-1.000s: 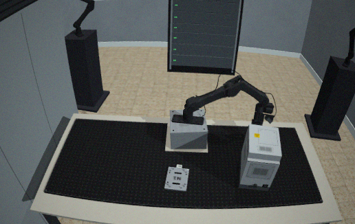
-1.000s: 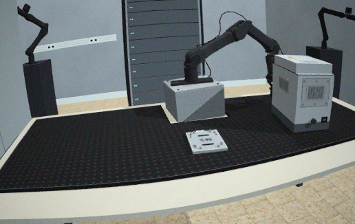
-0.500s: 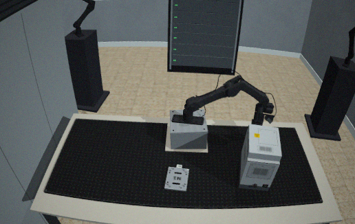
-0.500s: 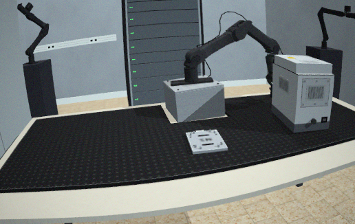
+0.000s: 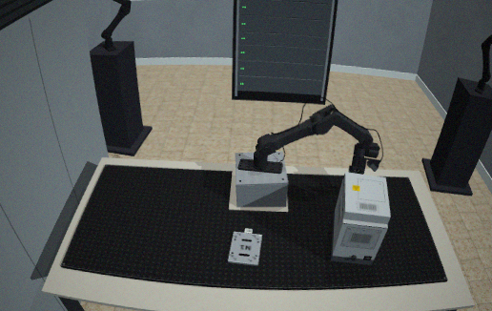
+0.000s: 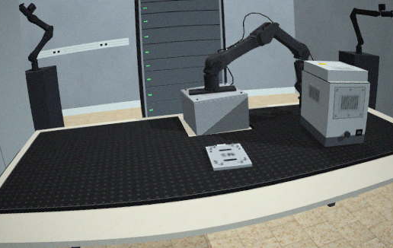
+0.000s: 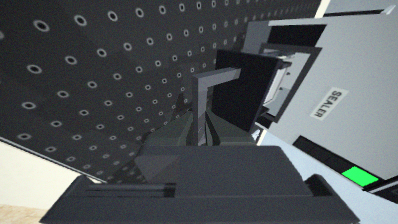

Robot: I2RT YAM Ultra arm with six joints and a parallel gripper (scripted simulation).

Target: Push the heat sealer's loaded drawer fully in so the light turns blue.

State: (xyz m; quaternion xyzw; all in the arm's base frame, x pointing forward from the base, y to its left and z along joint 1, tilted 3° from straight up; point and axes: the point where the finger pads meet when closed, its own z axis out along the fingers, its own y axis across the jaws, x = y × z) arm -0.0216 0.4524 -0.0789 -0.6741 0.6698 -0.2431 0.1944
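My hand is 110 mm short of the dark drawer and 10 mm above it.
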